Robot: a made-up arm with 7 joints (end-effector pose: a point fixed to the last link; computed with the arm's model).
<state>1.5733 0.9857 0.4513 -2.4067 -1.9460 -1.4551 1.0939</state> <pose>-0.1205 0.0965 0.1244 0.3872 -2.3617 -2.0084</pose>
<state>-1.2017 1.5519 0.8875 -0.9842 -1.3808 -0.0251 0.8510</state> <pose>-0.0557 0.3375 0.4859 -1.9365 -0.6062 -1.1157</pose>
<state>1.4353 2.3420 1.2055 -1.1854 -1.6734 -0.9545 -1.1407</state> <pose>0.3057 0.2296 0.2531 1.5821 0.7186 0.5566</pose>
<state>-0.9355 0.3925 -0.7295 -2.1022 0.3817 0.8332 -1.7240</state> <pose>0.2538 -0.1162 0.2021 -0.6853 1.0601 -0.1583</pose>
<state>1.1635 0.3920 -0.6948 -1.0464 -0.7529 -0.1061 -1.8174</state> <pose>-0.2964 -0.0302 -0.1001 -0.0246 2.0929 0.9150</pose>
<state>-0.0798 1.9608 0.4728 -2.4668 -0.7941 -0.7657 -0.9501</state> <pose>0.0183 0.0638 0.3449 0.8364 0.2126 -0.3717</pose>
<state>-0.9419 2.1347 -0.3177 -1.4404 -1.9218 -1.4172 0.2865</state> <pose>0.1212 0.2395 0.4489 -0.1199 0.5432 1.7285</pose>
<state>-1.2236 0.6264 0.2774 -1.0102 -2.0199 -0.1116 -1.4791</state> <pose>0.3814 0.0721 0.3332 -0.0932 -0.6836 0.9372</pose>
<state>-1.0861 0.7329 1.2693 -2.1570 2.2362 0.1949 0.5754</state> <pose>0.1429 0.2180 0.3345 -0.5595 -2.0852 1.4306</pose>
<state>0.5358 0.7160 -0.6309 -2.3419 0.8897 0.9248 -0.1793</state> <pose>0.0021 0.0833 -0.0497 1.2950 -1.4242 -1.0526</pose>
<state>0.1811 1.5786 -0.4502 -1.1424 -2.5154 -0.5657 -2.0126</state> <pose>0.0758 0.3967 0.1003 2.5696 0.5520 -0.4001</pose>
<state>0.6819 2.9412 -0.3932 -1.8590 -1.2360 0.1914 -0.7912</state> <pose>0.2148 0.1266 0.2946 1.5337 0.5060 0.4450</pose>
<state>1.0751 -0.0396 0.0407 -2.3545 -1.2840 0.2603 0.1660</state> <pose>-0.0821 0.0114 0.0879 -2.4362 0.3547 0.9111</pose>
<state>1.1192 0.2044 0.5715 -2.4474 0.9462 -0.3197 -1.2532</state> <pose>-0.1496 0.1414 0.1197 -2.4635 0.2351 0.1201</pose>
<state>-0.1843 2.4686 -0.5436 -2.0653 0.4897 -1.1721 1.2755</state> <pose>0.1708 0.1257 0.4232 1.3747 -2.1554 -0.6787</pose>
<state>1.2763 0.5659 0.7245 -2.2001 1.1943 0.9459 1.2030</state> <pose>-0.2184 0.2094 0.1111 1.3374 0.7632 0.2712</pose>
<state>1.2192 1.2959 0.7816 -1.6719 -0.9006 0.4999 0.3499</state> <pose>0.0217 0.2996 0.2761 -1.5319 -0.0051 1.2019</pose>
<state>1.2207 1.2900 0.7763 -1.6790 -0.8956 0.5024 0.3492</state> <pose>0.0200 0.2989 0.2746 -1.5406 -0.0014 1.2052</pose>
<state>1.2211 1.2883 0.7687 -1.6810 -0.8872 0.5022 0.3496</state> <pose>0.0195 0.2993 0.2732 -1.5510 0.0053 1.2111</pose>
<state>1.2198 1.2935 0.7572 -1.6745 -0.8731 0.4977 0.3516</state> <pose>0.0207 0.3015 0.2718 -1.5641 0.0168 1.2216</pose>
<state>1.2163 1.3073 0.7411 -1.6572 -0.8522 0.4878 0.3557</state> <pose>0.0240 0.3058 0.2705 -1.5799 0.0337 1.2375</pose>
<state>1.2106 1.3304 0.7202 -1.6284 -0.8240 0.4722 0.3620</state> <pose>0.0298 0.3123 0.2695 -1.5979 0.0554 1.2591</pose>
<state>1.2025 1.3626 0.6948 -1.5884 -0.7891 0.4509 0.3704</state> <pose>0.0378 0.3208 0.2689 -1.6172 0.0805 1.2856</pose>
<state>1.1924 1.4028 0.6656 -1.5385 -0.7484 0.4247 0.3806</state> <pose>0.0478 0.3308 0.2691 -1.6366 0.1064 1.3158</pose>
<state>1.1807 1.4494 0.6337 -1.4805 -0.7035 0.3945 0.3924</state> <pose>0.0594 0.3417 0.2702 -1.6550 0.1303 1.3479</pose>
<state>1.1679 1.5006 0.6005 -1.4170 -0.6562 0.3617 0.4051</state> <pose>0.0722 0.3528 0.2727 -1.6712 0.1499 1.3794</pose>
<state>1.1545 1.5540 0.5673 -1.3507 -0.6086 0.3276 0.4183</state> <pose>0.0854 0.3633 0.2768 -1.6849 0.1633 1.4081</pose>
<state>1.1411 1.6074 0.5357 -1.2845 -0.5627 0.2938 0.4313</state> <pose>0.0987 0.3728 0.2824 -1.6957 0.1700 1.4320</pose>
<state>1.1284 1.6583 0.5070 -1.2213 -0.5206 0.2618 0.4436</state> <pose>0.1114 0.3808 0.2893 -1.7037 0.1704 1.4500</pose>
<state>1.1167 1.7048 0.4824 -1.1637 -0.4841 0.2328 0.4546</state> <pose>0.1232 0.3869 0.2970 -1.7086 0.1663 1.4616</pose>
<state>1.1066 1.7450 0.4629 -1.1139 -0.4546 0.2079 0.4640</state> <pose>0.1335 0.3914 0.3048 -1.7110 0.1594 1.4674</pose>
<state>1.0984 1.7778 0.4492 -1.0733 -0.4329 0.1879 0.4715</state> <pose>0.1420 0.3942 0.3121 -1.7111 0.1514 1.4684</pose>
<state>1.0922 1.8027 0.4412 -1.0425 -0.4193 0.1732 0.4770</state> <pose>0.1487 0.3957 0.3183 -1.7089 0.1437 1.4663</pose>
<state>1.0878 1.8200 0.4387 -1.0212 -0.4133 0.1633 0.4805</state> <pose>0.1536 0.3962 0.3232 -1.7048 0.1374 1.4619</pose>
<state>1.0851 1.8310 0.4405 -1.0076 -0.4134 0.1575 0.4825</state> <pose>0.1569 0.3960 0.3269 -1.6994 0.1322 1.4566</pose>
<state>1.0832 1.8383 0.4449 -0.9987 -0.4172 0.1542 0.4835</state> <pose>0.1594 0.3955 0.3298 -1.6930 0.1279 1.4507</pose>
